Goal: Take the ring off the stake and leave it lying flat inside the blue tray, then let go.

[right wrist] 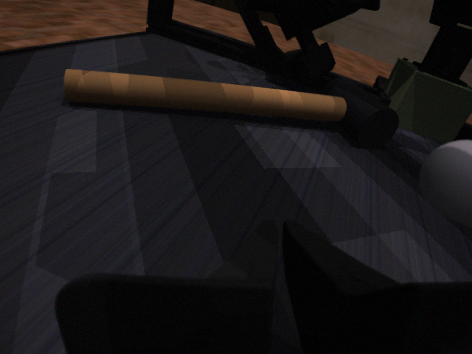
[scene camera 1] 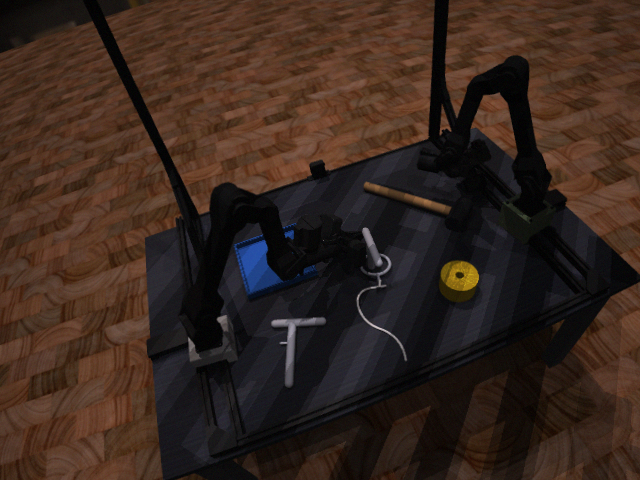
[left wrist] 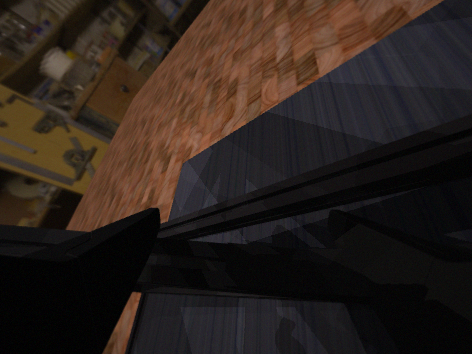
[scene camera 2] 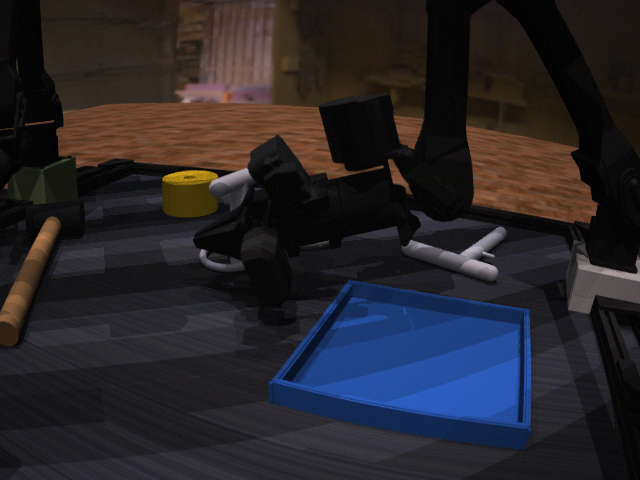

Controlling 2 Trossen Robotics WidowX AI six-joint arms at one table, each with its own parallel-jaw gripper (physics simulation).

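Where they show: left gripper, between the fingertips: [right wrist: 269, 30] [left wrist: 245, 217]; right gripper, between the fingertips: [right wrist: 277, 231] [scene camera 2: 195, 241]; left arm's base, origin of its link: [right wrist: 437, 74] [scene camera 1: 529, 205] [scene camera 2: 40, 162]; right arm's base, origin of its link: [scene camera 1: 208, 337] [scene camera 2: 611, 259].
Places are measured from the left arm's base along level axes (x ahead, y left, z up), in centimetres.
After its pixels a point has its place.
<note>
The white ring [scene camera 1: 389, 264] {x 39.2, y -9.4, z -6.6 cm} [scene camera 2: 219, 268] {x 41.8, y -16.0, z -7.4 cm} lies around the base of the white stake [scene camera 1: 370, 246] {x 43.9, y -10.6, z 2.7 cm} [scene camera 2: 230, 181] {x 42.9, y -15.3, z 2.4 cm}, with a small stem at its edge. My right gripper [scene camera 1: 363, 245] {x 40.5, y -19.7, z -3.0 cm} [right wrist: 277, 231] {x 40.5, y -19.7, z -3.0 cm} is shut beside the stake. Its fingertips are at the ring's near side and hide part of it. No ring shows in the narrow gap between them in the right wrist view; the stake's rounded end [right wrist: 454, 177] {x 42.5, y -16.9, z 2.1 cm} is at right there. The blue tray [scene camera 1: 250, 297] {x 74.8, y -21.0, z -7.0 cm} [scene camera 2: 398, 418] {x 62.7, y -38.6, z -6.7 cm} stands behind the right wrist, empty in the scene camera 2 view. My left gripper [left wrist: 245, 217] {x -5.1, y -26.5, z -2.2 cm} is open and empty at the far right of the table.
A wooden-handled mallet [scene camera 1: 405, 197] {x 21.7, y -26.2, z -5.0 cm} [scene camera 2: 32, 279] {x 24.1, y -30.1, z -5.4 cm} [right wrist: 205, 97] {x 23.1, y -27.8, z -5.7 cm} lies behind the stake. A yellow cylinder [scene camera 1: 457, 286] {x 31.4, y 7.5, z -3.0 cm} [scene camera 2: 190, 197] {x 30.7, y 1.2, z -4.9 cm} stands right of the ring in the scene camera 1 view. A white cord [scene camera 1: 379, 328] {x 51.6, y 4.5, z -7.4 cm} curves in front of the ring. A white T-shaped piece [scene camera 1: 290, 353] {x 72.7, y -0.4, z -6.0 cm} [scene camera 2: 449, 260] {x 67.3, y -8.3, z -6.6 cm} lies front left.
</note>
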